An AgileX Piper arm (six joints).
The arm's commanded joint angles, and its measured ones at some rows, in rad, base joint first. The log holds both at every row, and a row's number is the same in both.
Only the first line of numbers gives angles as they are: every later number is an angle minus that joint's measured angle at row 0.
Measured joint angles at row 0:
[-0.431, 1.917, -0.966, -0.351, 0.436, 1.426]
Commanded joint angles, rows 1 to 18:
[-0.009, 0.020, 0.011, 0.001, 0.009, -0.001]
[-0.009, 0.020, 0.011, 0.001, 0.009, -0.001]
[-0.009, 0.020, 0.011, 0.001, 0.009, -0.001]
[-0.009, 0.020, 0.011, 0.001, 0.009, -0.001]
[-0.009, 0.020, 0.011, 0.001, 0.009, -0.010]
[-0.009, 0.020, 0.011, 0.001, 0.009, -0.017]
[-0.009, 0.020, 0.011, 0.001, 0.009, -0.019]
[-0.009, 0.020, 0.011, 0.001, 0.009, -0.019]
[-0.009, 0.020, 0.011, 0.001, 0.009, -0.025]
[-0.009, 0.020, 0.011, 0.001, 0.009, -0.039]
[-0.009, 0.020, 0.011, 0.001, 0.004, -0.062]
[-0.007, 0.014, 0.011, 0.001, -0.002, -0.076]
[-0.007, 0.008, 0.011, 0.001, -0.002, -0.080]
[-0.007, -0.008, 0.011, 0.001, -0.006, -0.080]
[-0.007, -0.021, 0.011, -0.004, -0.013, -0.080]
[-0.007, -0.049, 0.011, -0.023, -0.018, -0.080]
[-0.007, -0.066, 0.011, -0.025, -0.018, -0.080]
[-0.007, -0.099, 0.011, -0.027, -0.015, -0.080]
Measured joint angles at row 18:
[0.000, -0.023, 0.008, -0.005, -0.009, -0.064]
